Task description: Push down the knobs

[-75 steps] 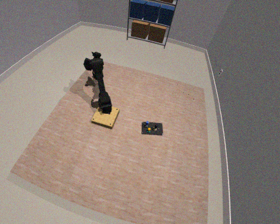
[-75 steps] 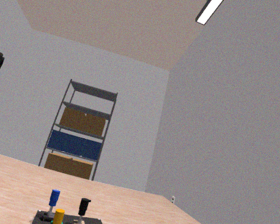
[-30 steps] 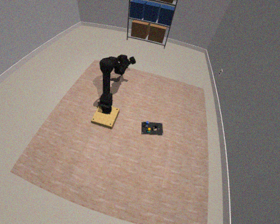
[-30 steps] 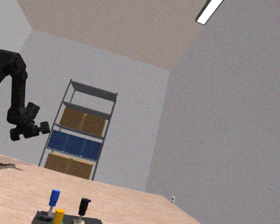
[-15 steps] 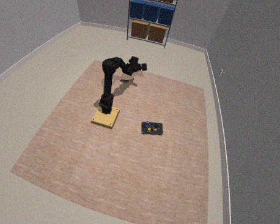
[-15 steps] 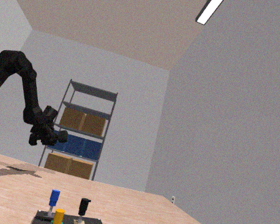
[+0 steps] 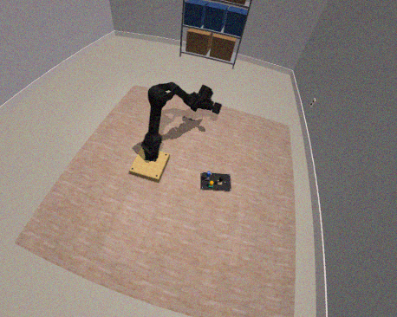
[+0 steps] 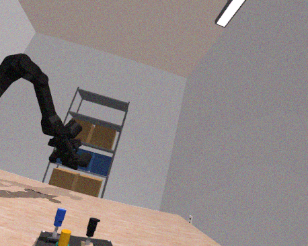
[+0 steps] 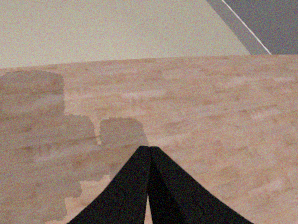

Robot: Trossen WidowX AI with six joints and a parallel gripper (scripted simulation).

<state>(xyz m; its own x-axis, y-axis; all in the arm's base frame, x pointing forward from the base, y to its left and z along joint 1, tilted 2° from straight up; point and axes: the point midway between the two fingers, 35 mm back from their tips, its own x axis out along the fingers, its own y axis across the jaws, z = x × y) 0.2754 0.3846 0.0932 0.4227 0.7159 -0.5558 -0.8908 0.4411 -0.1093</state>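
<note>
The blue knob lies 3 cm ahead of my gripper tip, 48 cm to the right of it and 7 cm below it. The rest, counted from my gripper tip: black knob: 10 cm ahead, 49 cm to the right, 7 cm below.
</note>
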